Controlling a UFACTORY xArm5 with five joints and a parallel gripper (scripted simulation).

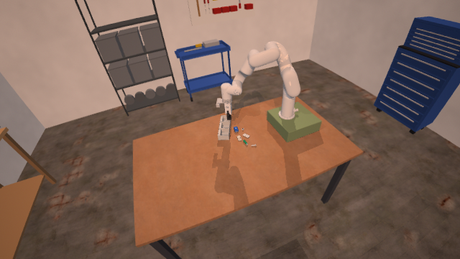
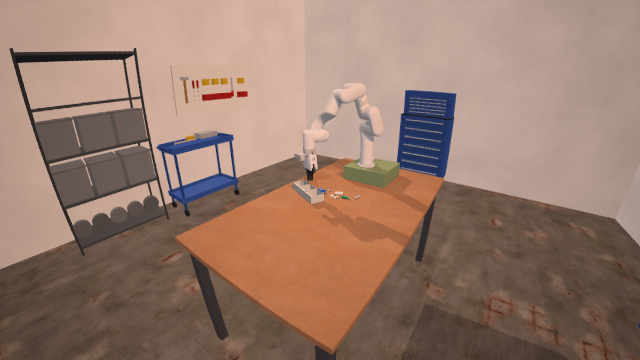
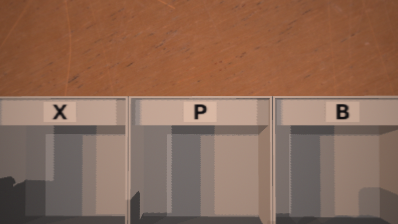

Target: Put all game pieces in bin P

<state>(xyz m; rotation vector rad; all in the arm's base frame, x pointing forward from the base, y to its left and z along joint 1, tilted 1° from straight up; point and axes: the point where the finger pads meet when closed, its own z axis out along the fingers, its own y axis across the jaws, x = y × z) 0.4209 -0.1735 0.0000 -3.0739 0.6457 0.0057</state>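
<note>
The cream domino lies 17 cm to the left of my hand, 9 cm below it and 1 cm behind it. From my hand the other things lie so: hex nut (9 cm below, 8 cm to the left, 8 cm behind); bin marked P (7 cm below, 5 cm ahead, 2 cm to the left); blue block battery (9 cm below, 8 cm to the left, 3 cm behind).
</note>
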